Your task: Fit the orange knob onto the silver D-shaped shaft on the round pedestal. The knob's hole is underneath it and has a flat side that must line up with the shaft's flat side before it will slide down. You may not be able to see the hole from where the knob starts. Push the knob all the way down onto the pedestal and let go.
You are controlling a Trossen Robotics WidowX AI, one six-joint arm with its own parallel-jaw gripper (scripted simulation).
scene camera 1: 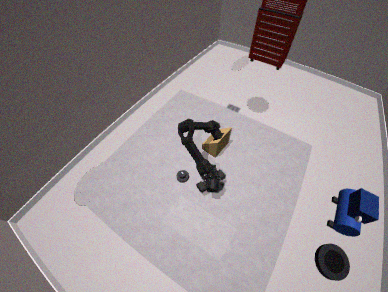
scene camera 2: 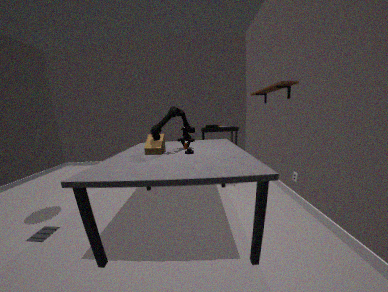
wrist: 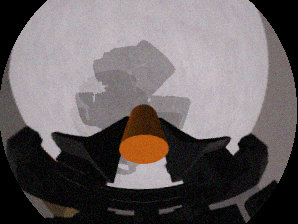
Labels:
my gripper: holds an orange knob (wrist: 144, 142)

